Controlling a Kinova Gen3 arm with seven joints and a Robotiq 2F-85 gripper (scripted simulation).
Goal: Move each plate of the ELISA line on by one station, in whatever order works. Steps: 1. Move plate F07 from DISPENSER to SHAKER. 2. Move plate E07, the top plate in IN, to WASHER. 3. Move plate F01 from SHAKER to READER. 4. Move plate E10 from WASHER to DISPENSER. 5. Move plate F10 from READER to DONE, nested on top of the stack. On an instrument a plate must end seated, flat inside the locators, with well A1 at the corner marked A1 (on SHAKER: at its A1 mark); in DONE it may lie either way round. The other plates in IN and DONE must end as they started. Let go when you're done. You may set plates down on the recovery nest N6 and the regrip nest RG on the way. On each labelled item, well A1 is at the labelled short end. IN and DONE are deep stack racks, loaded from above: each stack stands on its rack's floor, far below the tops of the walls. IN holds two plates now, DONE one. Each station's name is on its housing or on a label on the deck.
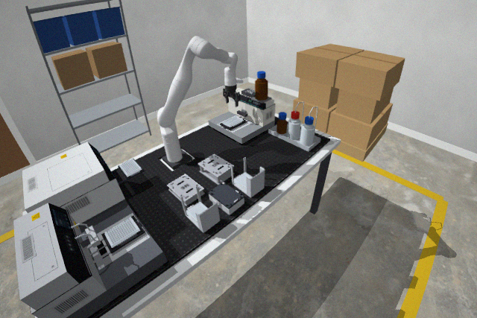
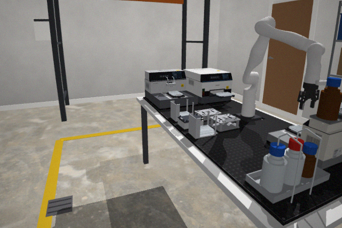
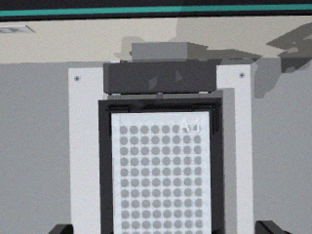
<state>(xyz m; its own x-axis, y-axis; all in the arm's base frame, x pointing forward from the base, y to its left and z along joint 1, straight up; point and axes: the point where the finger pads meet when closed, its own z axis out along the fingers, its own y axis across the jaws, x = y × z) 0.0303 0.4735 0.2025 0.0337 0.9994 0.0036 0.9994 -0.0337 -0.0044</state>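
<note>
Now: the dispenser stage 150 mm below my hand. The rest, counted from my hand: dispenser deck (10 mm to the left, 180 mm below); brown bottle (110 mm ahead, 170 mm to the left, 80 mm above); dispenser (10 mm ahead, 180 mm to the left, 120 mm below).
</note>
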